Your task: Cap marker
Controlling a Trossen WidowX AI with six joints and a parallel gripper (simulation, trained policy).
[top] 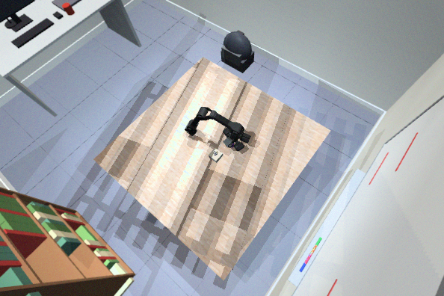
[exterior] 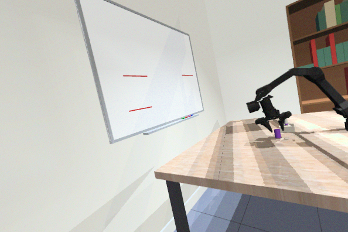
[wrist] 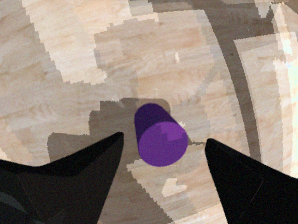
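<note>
My gripper tip is now 10 mm above the purple cap. The rest, counted from my gripper tip: white holder block: 40 mm behind, 150 mm to the right, 20 mm below.
</note>
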